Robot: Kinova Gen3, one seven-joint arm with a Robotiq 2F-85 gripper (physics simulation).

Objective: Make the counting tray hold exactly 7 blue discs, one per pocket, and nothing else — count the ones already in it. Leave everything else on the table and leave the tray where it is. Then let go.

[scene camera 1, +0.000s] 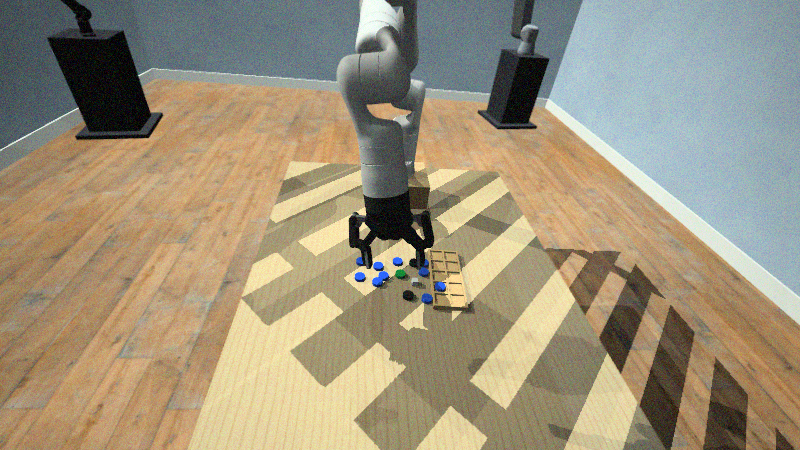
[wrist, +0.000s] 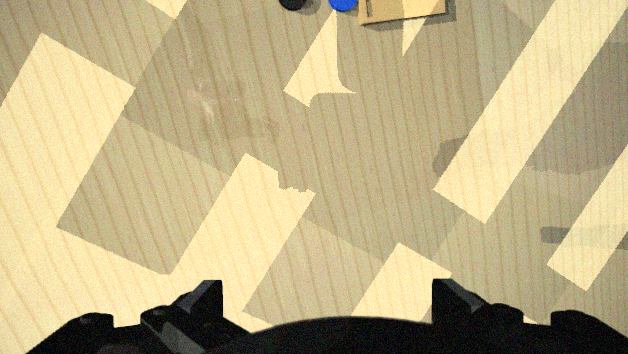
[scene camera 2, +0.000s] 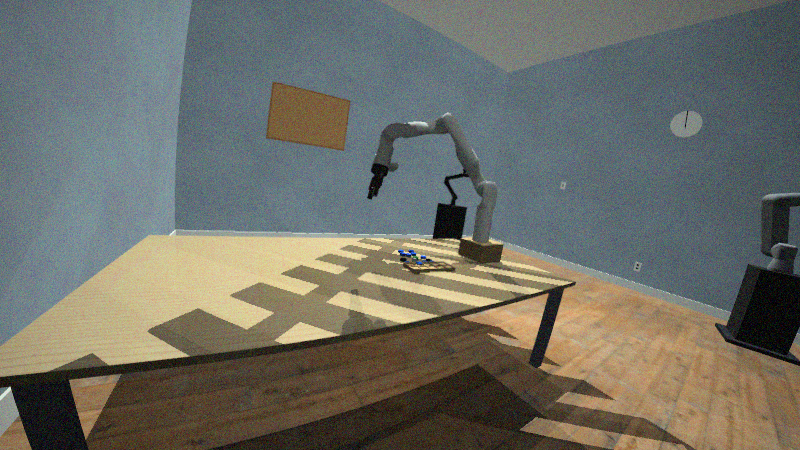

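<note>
The tan counting tray (scene camera 1: pixel 450 307) (scene camera 2: pixel 415 270) (wrist: pixel 381 12) has two columns of pockets. One blue disc (scene camera 1: pixel 440 286) sits in its left column, toward the front; no other disc shows in it. Several blue discs lie left of the tray, among them one blue disc (scene camera 1: pixel 426 298) (wrist: pixel 343 4) beside its front left corner, one (scene camera 1: pixel 423 272) near its left side, and a group farther left with a blue disc (scene camera 1: pixel 359 276) at its edge. My gripper (scene camera 1: pixel 394 264) (scene camera 2: pixel 370 196) (wrist: pixel 327 302) is open and empty, high above the table. In scene camera 1 its fingers partly cover the discs behind.
A green disc (scene camera 1: pixel 400 273), a small white cube (scene camera 1: pixel 415 281), a black disc (scene camera 1: pixel 408 294) (wrist: pixel 292 4) and another black disc (scene camera 1: pixel 413 262) lie among the blue ones. The arm's wooden base block (scene camera 1: pixel 419 197) (scene camera 2: pixel 480 251) stands behind. Striped shadows cross the table (scene camera 1: pixel 268 386) (scene camera 2: pixel 139 279).
</note>
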